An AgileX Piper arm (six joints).
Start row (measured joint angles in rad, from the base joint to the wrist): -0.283 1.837 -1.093 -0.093 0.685 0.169
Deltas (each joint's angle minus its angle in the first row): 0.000 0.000 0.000 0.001 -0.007 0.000; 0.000 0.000 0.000 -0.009 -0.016 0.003; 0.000 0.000 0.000 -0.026 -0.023 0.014; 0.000 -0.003 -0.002 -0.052 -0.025 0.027; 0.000 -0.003 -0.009 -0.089 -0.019 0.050; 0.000 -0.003 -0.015 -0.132 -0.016 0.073; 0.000 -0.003 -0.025 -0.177 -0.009 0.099; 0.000 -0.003 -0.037 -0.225 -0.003 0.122; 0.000 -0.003 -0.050 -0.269 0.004 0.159; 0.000 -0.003 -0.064 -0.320 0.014 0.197; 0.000 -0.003 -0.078 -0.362 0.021 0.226; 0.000 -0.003 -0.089 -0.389 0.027 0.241; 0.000 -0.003 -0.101 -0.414 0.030 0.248; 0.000 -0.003 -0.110 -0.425 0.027 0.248
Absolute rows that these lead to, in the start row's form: -0.283 1.837 -1.093 -0.092 0.678 0.169; -0.283 1.837 -1.093 -0.102 0.669 0.172; -0.283 1.837 -1.093 -0.119 0.662 0.183; -0.283 1.834 -1.095 -0.145 0.660 0.196; -0.283 1.834 -1.102 -0.182 0.666 0.219; -0.283 1.834 -1.108 -0.225 0.669 0.242; -0.283 1.834 -1.118 -0.270 0.676 0.268; -0.283 1.834 -1.130 -0.318 0.682 0.291; -0.283 1.834 -1.143 -0.362 0.689 0.328; -0.283 1.834 -1.157 -0.413 0.699 0.366; -0.283 1.834 -1.171 -0.455 0.706 0.395; -0.283 1.834 -1.182 -0.482 0.712 0.410; -0.283 1.834 -1.194 -0.507 0.715 0.417; -0.283 1.834 -1.203 -0.518 0.712 0.417
